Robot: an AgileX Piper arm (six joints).
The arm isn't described. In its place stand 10 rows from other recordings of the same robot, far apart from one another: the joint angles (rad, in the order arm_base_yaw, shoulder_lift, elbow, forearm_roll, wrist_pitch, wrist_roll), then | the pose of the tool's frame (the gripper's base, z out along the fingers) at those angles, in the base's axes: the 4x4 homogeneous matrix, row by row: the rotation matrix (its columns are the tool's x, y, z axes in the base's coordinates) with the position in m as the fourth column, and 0 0 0 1 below.
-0.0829 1.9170 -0.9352 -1.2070 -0.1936 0.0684 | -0.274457, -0.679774, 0.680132, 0.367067; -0.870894, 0.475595, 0.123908, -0.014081; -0.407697, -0.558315, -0.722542, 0.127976; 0, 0, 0, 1
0.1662 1.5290 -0.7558 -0.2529 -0.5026 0.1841 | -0.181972, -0.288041, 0.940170, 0.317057; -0.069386, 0.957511, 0.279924, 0.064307; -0.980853, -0.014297, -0.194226, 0.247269; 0, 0, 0, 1
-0.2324 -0.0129 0.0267 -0.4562 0.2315 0.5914 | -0.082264, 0.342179, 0.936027, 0.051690; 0.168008, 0.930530, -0.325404, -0.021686; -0.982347, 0.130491, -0.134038, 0.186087; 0, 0, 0, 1
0.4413 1.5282 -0.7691 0.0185 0.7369 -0.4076 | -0.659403, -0.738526, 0.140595, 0.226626; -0.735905, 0.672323, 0.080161, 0.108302; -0.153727, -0.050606, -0.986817, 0.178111; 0, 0, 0, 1
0.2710 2.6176 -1.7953 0.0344 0.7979 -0.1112 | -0.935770, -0.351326, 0.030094, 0.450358; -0.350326, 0.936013, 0.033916, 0.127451; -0.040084, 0.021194, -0.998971, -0.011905; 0, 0, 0, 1
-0.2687 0.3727 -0.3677 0.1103 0.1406 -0.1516 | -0.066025, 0.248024, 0.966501, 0.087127; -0.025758, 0.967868, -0.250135, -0.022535; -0.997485, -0.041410, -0.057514, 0.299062; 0, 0, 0, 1
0.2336 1.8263 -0.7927 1.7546 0.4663 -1.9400 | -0.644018, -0.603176, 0.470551, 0.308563; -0.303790, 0.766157, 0.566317, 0.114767; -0.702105, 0.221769, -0.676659, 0.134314; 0, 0, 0, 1
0.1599 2.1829 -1.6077 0.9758 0.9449 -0.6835 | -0.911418, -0.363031, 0.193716, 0.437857; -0.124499, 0.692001, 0.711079, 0.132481; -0.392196, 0.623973, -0.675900, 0.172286; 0, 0, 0, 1
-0.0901 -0.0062 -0.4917 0.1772 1.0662 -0.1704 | -0.449324, -0.085827, 0.889237, -0.004470; -0.042679, 0.996300, 0.074596, 0.014503; -0.892349, -0.004434, -0.451324, 0.275607; 0, 0, 0, 1
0.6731 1.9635 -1.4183 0.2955 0.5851 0.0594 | -0.842380, -0.446493, 0.301729, 0.323307; -0.289055, 0.846929, 0.446272, 0.276496; -0.454801, 0.288714, -0.842497, 0.201308; 0, 0, 0, 1
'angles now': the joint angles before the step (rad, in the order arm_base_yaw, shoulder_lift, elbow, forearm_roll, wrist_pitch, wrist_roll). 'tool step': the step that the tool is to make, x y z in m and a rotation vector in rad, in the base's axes. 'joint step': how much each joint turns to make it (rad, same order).
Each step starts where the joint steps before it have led.
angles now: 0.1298 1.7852 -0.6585 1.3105 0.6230 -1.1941
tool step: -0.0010 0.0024 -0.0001 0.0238 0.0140 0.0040
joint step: 0.0026 0.0047 0.0000 0.0114 0.0235 0.0002
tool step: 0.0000 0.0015 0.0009 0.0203 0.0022 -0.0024
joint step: 0.0006 0.0008 0.0001 0.0196 0.0154 -0.0085
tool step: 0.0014 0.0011 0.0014 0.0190 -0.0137 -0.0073
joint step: -0.0002 -0.0001 -0.0002 0.0373 0.0076 -0.0288
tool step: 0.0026 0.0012 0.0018 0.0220 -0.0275 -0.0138
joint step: 0.0001 0.0001 0.0002 0.0608 0.0037 -0.0506
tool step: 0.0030 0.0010 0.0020 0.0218 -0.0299 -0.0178
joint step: 0.0000 0.0000 0.0000 0.0655 0.0031 -0.0528
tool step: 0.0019 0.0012 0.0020 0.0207 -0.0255 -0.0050
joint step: 0.0002 -0.0003 -0.0001 0.0477 0.0111 -0.0446
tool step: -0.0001 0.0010 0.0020 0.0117 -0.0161 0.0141
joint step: -0.0002 -0.0034 0.0000 0.0095 0.0152 -0.0222
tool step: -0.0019 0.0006 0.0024 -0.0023 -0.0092 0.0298
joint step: 0.0002 -0.0094 -0.0001 -0.0278 0.0121 0.0007
